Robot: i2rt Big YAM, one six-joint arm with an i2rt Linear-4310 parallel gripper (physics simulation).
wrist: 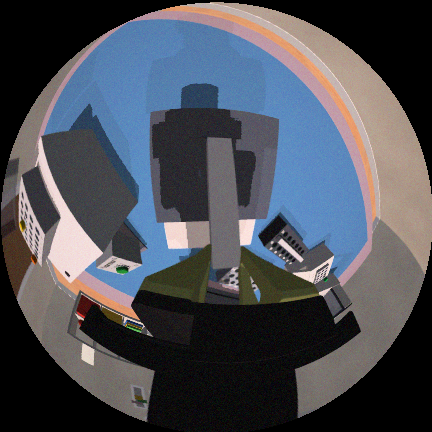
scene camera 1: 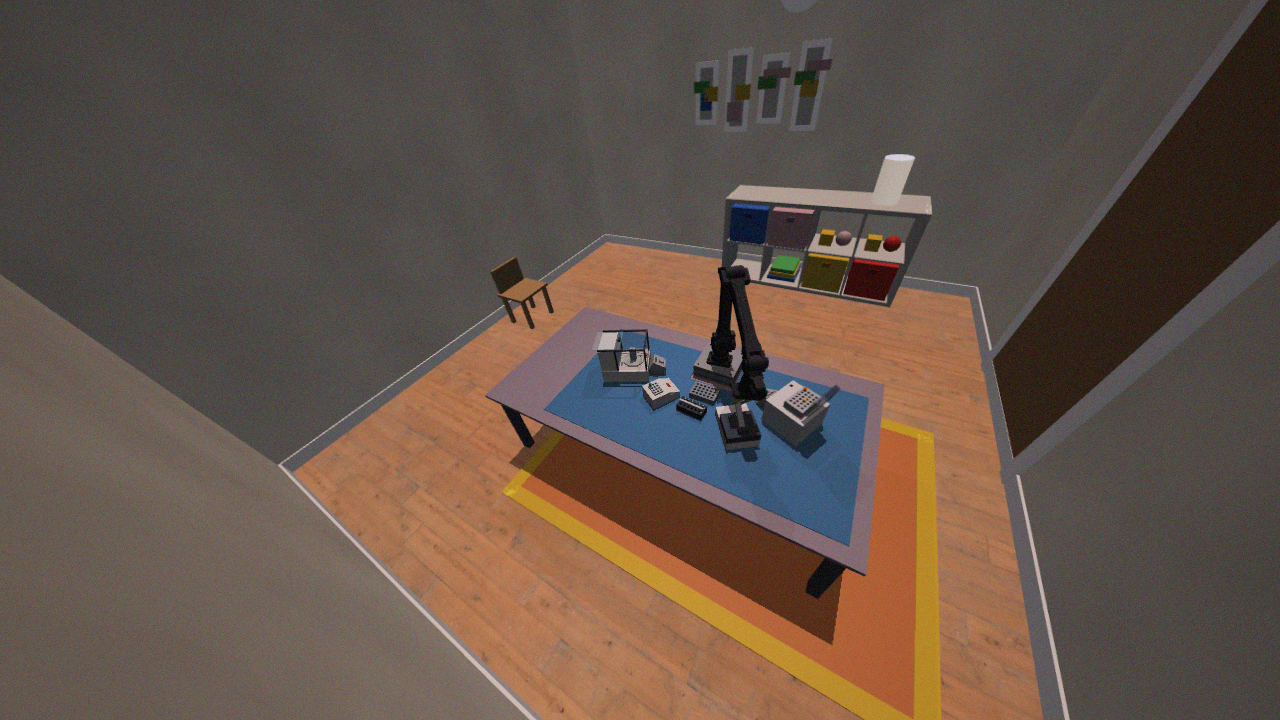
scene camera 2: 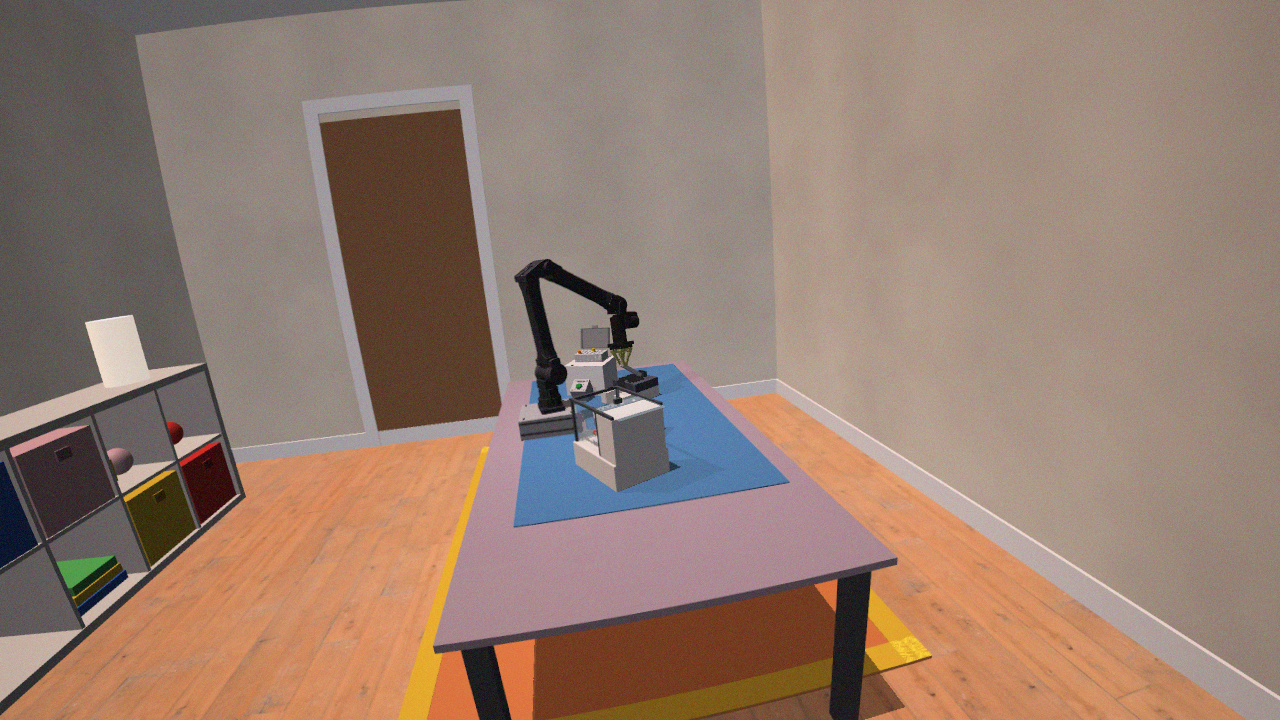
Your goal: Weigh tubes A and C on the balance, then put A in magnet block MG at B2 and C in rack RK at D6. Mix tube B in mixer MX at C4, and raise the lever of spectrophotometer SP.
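Pixels of known places: gripper, fingertip midpoint: [wrist: 224,251] [scene camera 1: 737,403] [scene camera 2: 623,366]; arm's base at its link origin: [scene camera 1: 719,360] [scene camera 2: 551,408].
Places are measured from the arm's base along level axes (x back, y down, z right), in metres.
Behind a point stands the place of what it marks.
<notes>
My gripper [scene camera 1: 740,400] @[y -0.077, x -0.332, z -0.138 m] [scene camera 2: 623,363] @[y -0.077, x -0.332, z -0.138 m] [wrist: 224,251] @[y -0.077, x -0.332, z -0.138 m] is shut on the grey lever [scene camera 1: 739,419] @[y -0.047, x -0.388, z -0.158 m] [wrist: 222,200] @[y -0.062, x -0.366, z -0.155 m] of the spectrophotometer [scene camera 1: 741,439] @[y 0.005, x -0.446, z -0.180 m] [scene camera 2: 646,386] @[y 0.012, x -0.409, z -0.096 m] [wrist: 265,200] @[y -0.011, x -0.374, z -0.088 m]. The lever stands raised at a steep tilt from the dark top, its upper end between the olive fingers. A large white machine [scene camera 1: 792,425] @[y -0.034, x -0.348, z -0.363 m] [wrist: 75,240] @[y -0.066, x -0.263, z -0.290 m] with an open lid stands beside it. Its top block holds a yellow cap [wrist: 22,225] and an orange cap [wrist: 34,259] @[y -0.111, x -0.207, z -0.385 m]; tube letters cannot be read. A grey holed rack [scene camera 1: 703,391] @[y 0.037, x -0.199, z 0.035 m], a black block with holes [scene camera 1: 691,408] @[y 0.038, x -0.318, z 0.064 m] [wrist: 273,232] @[y 0.042, x -0.320, z 0.004 m] and the glass-sided balance [scene camera 1: 610,365] @[y -0.044, x -0.224, z 0.512 m] [scene camera 2: 633,443] @[y -0.054, x -0.137, z 0.590 m] stand toward the other end.
A white box with a keypad-like grid [scene camera 1: 660,392] @[y 0.002, x -0.292, z 0.223 m] [wrist: 321,273] @[y 0.001, x -0.276, z 0.254 m] stands between the balance and the rack. A small box with a green button [wrist: 120,260] @[y -0.003, x -0.189, z -0.243 m] stands close beside the large machine. The arm's base [scene camera 1: 716,368] @[y -0.001, x -0.064, z 0.002 m] [scene camera 2: 547,420] @[y 0.008, x 0.031, z 0.102 m] is at the blue mat's [scene camera 1: 608,407] @[y 0.068, x -0.400, z 0.461 m] rear edge.
</notes>
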